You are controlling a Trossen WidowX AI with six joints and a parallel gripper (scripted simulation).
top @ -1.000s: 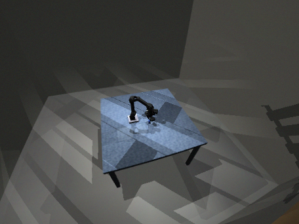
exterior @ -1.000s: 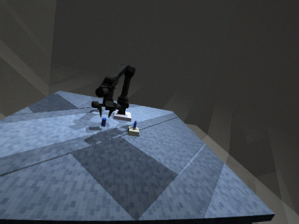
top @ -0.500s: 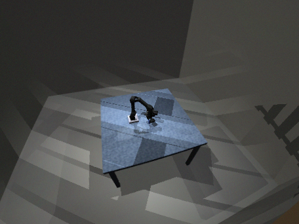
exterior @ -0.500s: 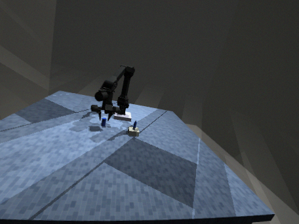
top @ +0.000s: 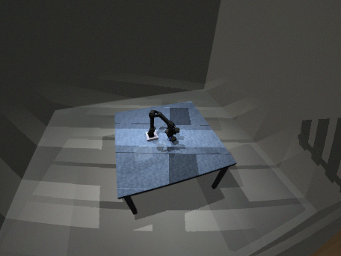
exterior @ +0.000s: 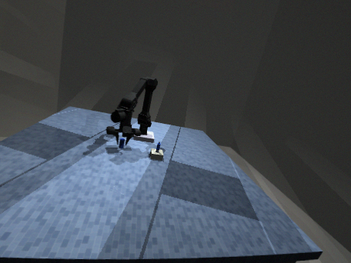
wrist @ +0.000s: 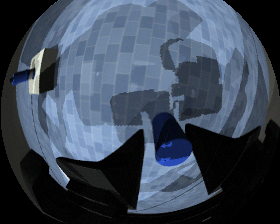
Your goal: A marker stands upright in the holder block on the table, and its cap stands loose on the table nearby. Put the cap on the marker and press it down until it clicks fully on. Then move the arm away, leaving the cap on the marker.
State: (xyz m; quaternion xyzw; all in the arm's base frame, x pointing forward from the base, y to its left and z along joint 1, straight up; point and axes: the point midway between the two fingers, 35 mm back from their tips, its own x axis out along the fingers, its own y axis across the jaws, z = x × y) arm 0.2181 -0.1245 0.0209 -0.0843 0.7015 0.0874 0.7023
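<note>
Now: gripper tip 70 mm short of the tan holder block and 200 mm to the right of it. From my gripper tip the other things lie so: blue cap: 10 mm above.
</note>
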